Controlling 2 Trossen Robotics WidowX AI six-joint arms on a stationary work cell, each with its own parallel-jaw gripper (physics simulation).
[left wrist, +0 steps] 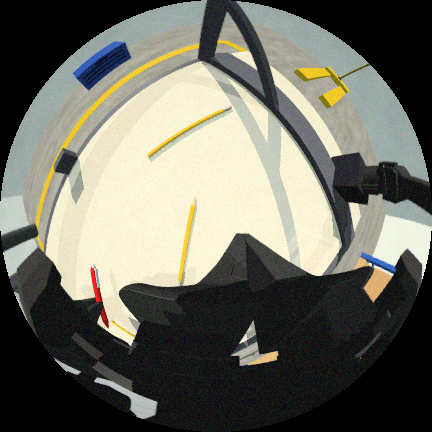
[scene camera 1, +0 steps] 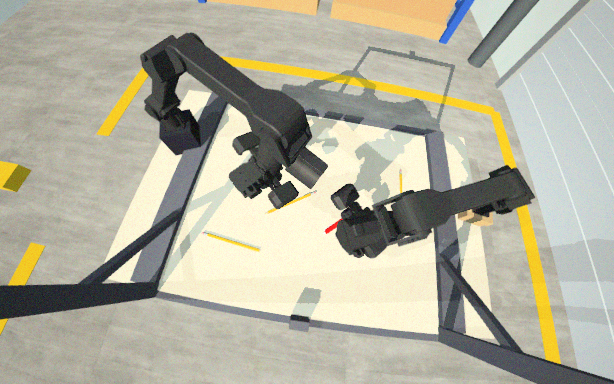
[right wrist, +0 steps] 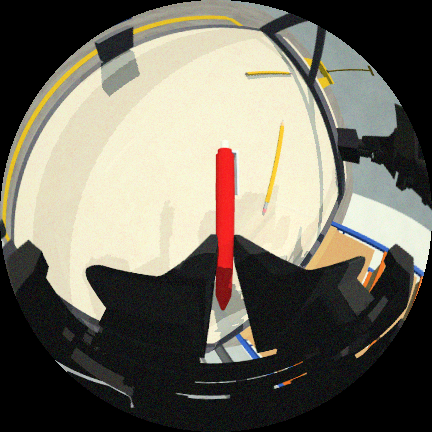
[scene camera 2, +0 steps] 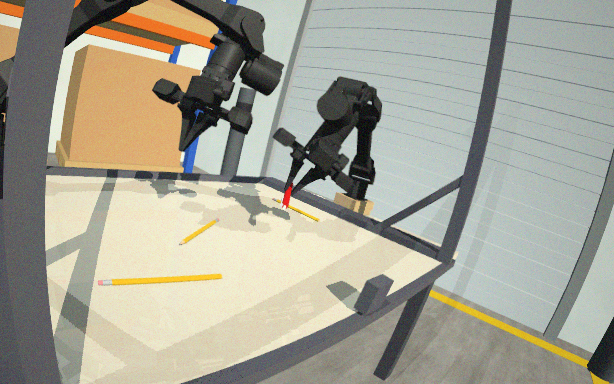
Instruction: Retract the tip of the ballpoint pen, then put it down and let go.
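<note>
A red ballpoint pen with a white button and a pale clip is between the fingers of my right gripper, which is shut on it above the table. In the right wrist view the button end points up the picture, away from the fingers, and the dark red cone end lies between them. No writing point shows beyond the cone. My left gripper is shut and empty, high above the table, to the left of the pen in scene camera 2.
A yellow pencil lies at the left of the cream table. A second pencil lies near the middle. A third pencil lies near the right arm. A dark block stands at the table's front edge.
</note>
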